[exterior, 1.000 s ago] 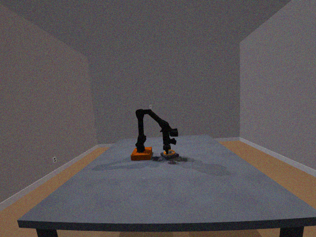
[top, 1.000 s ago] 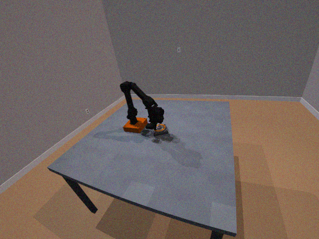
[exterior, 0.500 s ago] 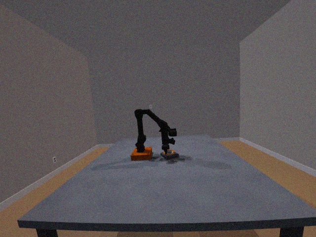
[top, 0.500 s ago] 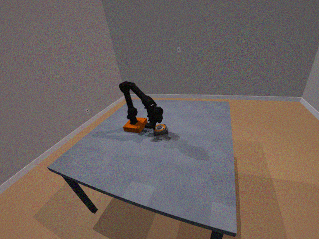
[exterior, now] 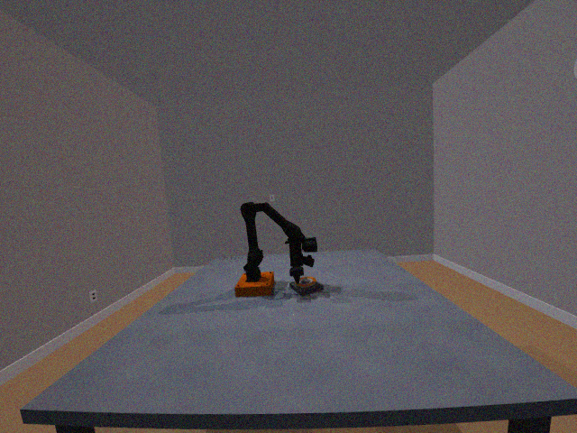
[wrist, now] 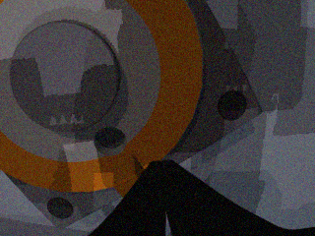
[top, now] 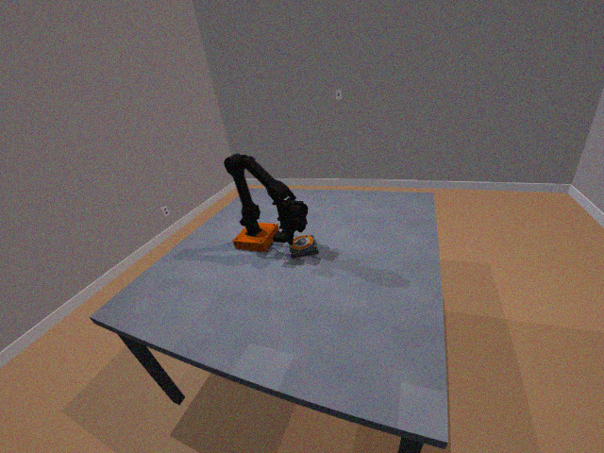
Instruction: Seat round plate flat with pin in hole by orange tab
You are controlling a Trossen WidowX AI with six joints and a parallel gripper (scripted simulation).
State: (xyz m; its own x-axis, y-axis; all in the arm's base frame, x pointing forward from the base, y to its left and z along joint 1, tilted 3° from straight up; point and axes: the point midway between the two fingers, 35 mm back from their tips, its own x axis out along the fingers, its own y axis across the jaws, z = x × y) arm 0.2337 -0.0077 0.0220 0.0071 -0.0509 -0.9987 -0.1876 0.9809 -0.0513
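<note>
My gripper tip is now 40 mm to the right of the small dark square base, 30 mm short of it and 20 mm above it.
</note>
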